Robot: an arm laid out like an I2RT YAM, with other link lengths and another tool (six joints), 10 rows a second.
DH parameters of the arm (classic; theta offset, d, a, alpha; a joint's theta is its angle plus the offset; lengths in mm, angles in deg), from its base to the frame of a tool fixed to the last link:
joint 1: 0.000 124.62 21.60 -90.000
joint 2: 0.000 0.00 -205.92 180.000
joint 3: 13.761 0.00 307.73 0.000
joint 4: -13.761 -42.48 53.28 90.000
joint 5: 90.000 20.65 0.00 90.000
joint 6: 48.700 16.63 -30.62 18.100
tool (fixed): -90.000 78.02 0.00 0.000
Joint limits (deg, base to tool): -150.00..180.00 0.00..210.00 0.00..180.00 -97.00..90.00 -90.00..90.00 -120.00..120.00
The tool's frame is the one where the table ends.
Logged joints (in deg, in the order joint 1, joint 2, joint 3, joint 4, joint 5, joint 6), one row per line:
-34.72, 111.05, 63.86, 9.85, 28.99, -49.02
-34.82, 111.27, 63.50, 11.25, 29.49, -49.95
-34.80, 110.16, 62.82, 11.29, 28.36, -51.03
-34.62, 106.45, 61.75, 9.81, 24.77, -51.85
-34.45, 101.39, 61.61, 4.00, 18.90, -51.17
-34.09, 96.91, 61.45, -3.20, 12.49, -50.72
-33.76, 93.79, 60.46, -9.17, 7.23, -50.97
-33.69, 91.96, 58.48, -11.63, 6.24, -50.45
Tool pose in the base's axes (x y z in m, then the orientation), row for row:
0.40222, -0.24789, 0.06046, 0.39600, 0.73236, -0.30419, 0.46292
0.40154, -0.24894, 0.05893, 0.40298, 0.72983, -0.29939, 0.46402
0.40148, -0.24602, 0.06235, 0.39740, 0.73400, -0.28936, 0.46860
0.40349, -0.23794, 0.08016, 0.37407, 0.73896, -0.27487, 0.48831
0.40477, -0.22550, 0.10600, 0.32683, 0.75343, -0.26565, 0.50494
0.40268, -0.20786, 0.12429, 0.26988, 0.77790, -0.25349, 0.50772
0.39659, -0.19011, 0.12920, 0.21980, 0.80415, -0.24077, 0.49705
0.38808, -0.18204, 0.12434, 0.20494, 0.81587, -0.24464, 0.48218
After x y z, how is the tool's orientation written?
As a quaternion, w x y z.
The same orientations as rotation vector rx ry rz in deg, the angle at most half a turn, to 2 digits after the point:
106.35, -44.17, 67.22
105.64, -43.33, 67.16
106.52, -41.99, 68.00
108.42, -40.33, 71.64
113.08, -39.87, 75.79
120.12, -39.14, 78.40
127.44, -38.16, 78.77
130.33, -39.08, 77.02

